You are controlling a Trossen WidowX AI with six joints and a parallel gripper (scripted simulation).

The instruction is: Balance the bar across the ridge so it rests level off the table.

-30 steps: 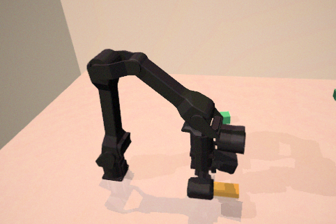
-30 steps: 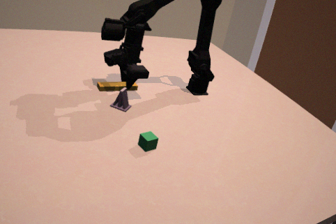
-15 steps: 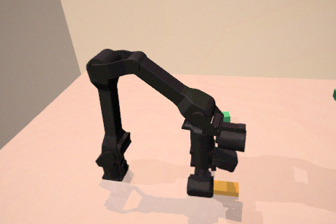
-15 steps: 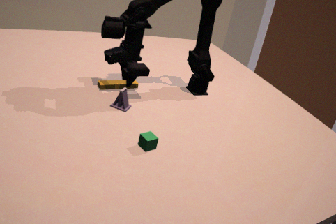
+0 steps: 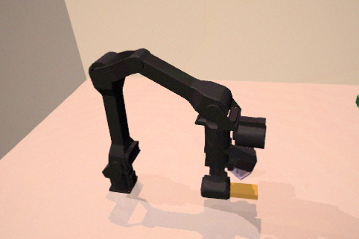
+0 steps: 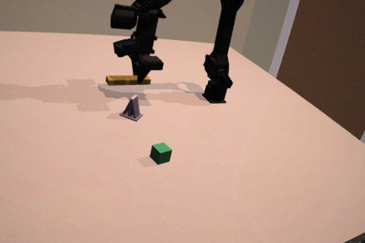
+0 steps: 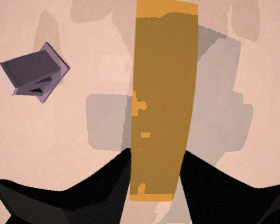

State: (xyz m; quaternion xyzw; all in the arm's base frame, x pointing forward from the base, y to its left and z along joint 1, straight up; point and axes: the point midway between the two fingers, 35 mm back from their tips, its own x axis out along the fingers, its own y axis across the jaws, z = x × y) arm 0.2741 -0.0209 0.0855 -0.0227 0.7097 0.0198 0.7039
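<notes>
The bar lies 3 cm ahead of my gripper tip. Also, from my gripper tip: green cube 32 cm to the left, 4 cm ahead, 3 cm below.
</notes>
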